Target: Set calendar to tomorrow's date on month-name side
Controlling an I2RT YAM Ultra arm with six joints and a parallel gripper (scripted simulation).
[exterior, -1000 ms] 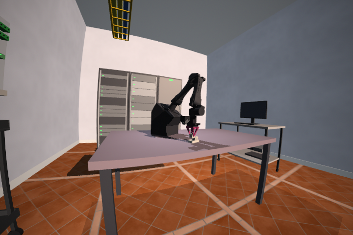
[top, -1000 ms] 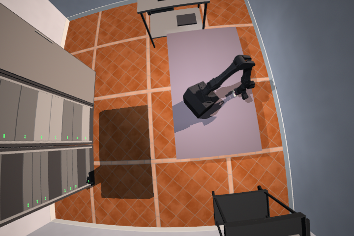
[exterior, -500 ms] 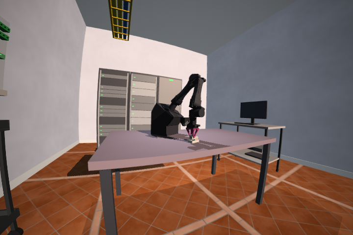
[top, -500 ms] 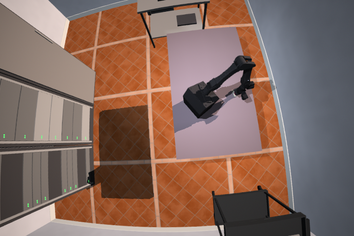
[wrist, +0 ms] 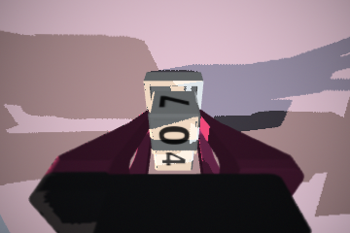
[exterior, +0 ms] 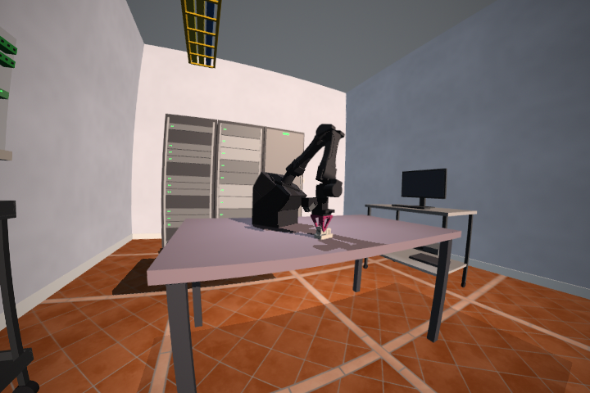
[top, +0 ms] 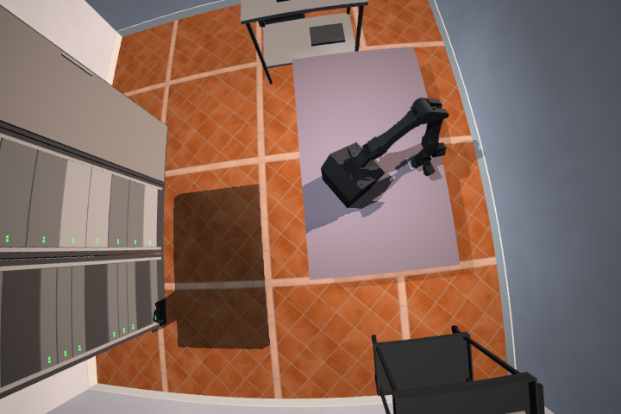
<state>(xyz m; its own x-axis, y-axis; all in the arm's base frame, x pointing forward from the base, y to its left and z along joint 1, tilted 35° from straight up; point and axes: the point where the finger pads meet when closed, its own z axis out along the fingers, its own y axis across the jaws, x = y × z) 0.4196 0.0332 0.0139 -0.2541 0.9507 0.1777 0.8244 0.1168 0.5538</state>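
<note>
Right now my hand is right at the cream digit cube. Round my hand: cream tray (30 mm below, 20 mm to the left, 10 mm behind).
</note>
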